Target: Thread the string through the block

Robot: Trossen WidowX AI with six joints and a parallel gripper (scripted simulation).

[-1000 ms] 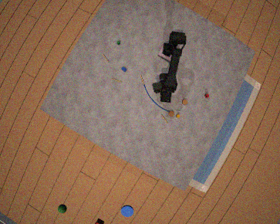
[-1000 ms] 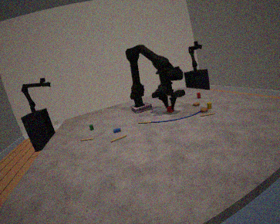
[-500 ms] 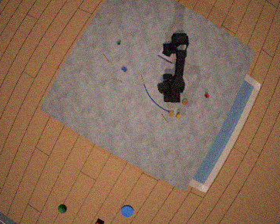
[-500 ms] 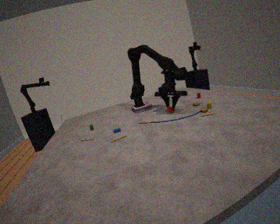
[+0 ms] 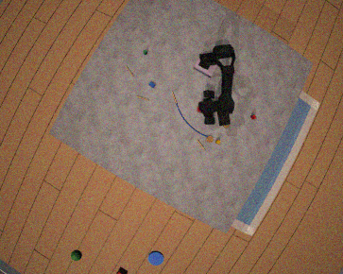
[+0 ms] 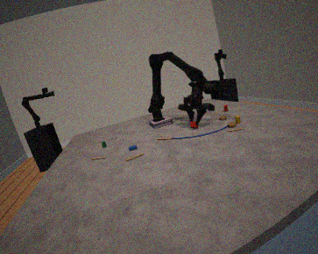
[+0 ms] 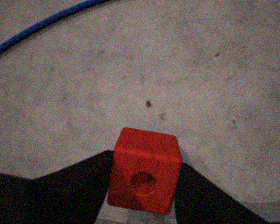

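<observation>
My gripper tip is now 20 mm short of the thin stick, 160 mm to the left of it and 20 mm above it. The rest, counted from my gripper tip: round button: 130 mm ahead, 130 mm to the left, 20 mm below; then yellow piece: 120 mm ahead, 180 mm to the left, 10 mm below; then red wooden block: right at my gripper tip.
</observation>
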